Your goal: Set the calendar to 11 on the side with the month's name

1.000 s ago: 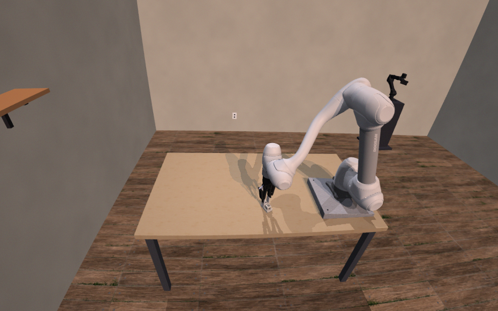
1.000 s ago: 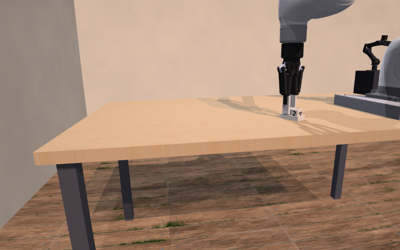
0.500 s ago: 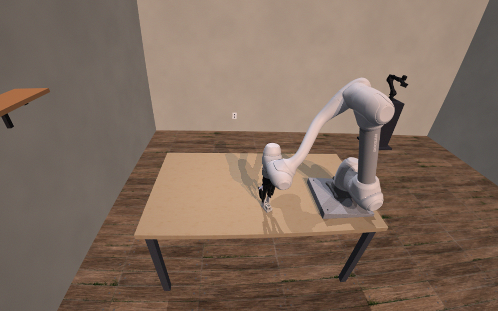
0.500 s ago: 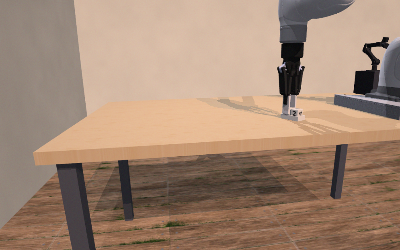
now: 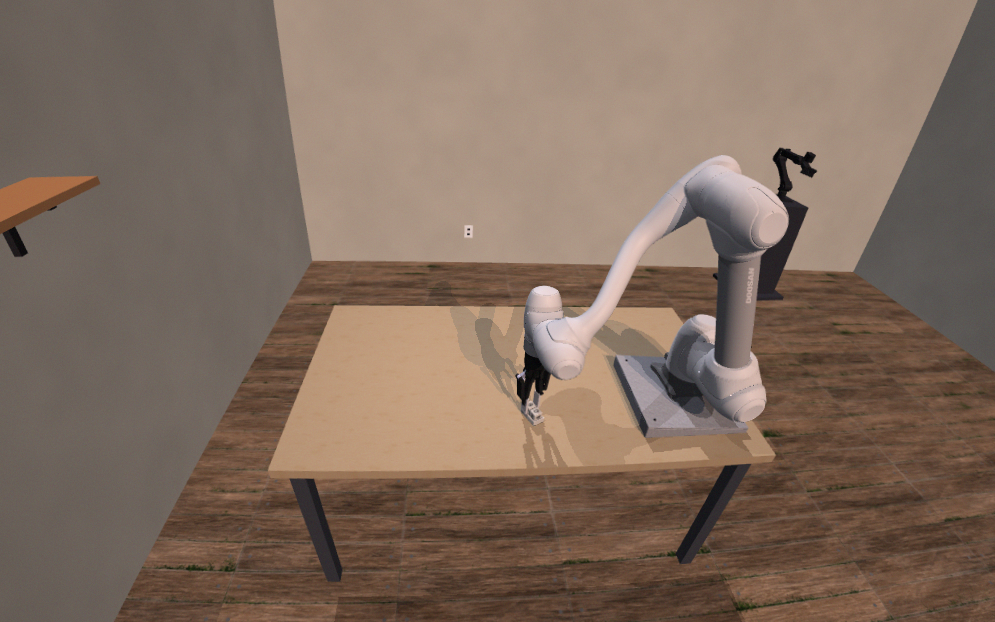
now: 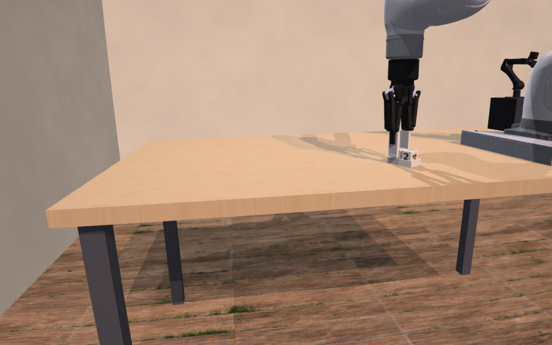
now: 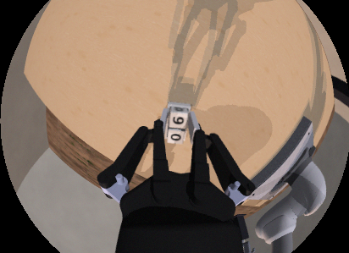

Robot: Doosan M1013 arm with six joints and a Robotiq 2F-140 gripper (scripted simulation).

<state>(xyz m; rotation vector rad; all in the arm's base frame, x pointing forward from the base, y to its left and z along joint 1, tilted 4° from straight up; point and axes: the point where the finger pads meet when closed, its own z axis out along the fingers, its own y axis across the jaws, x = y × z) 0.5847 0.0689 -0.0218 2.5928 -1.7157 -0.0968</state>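
The white tray lies 40 mm below my hand, 10 mm to the left of it and 10 mm behind it.
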